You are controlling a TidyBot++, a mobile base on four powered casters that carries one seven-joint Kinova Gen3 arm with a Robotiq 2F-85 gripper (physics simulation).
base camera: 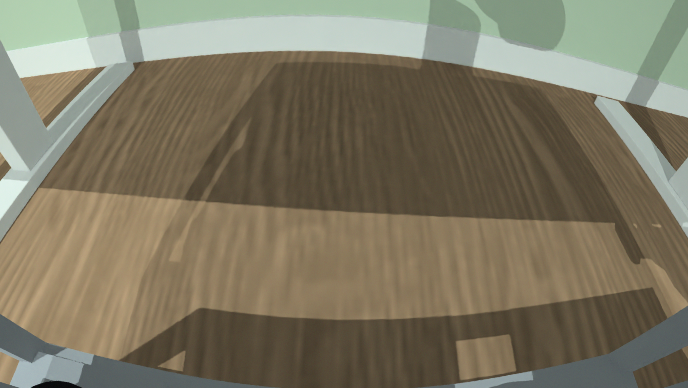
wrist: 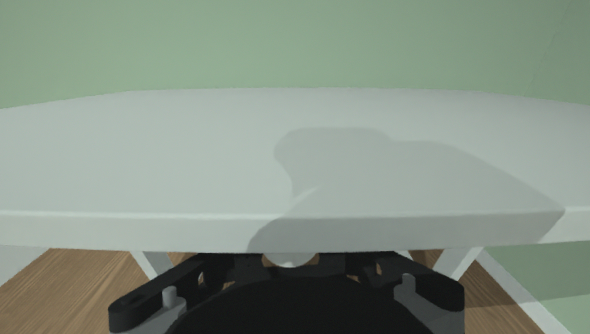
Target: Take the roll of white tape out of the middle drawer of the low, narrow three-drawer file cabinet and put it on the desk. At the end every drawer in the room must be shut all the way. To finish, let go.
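Places are measured from the arm's base along level axes (x ahead, y left, z up), in metres.
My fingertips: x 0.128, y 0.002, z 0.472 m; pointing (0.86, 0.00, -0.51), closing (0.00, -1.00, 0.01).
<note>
Ahead of a thing's pixels: the offset from my fingertips to its top centre. "spot": to the spot under its first point. Level surfaces: height alone.
The white desk @[dz +0.081 m] [wrist: 150,160] spans the wrist view, seen from slightly above its top. My gripper [wrist: 290,237] is shut on the roll of white tape @[dx -0.005, dy +0.000, dz +0.042 m] [wrist: 289,258]. The desk's front edge hides the fingertips and most of the tape; only the tape's lower rim shows below that edge. The fingers and tape are beneath the level of the desk top, at or under its front edge; whether they touch it I cannot tell. A shadow of the arm lies on the desk top. The file cabinet and its drawers do not show in either view.
In the base view, the desk's left foot [base camera: 82,115] and right foot [base camera: 645,150] stand on either side ahead of the base. The green wall [base camera: 300,7] [wrist: 300,45] with its white skirting board @[spot: dx +0.727, dy +0.076, dz -0.829 m] [base camera: 300,35] is behind the desk. A pale surface [wrist: 17,262] shows at lower left.
</note>
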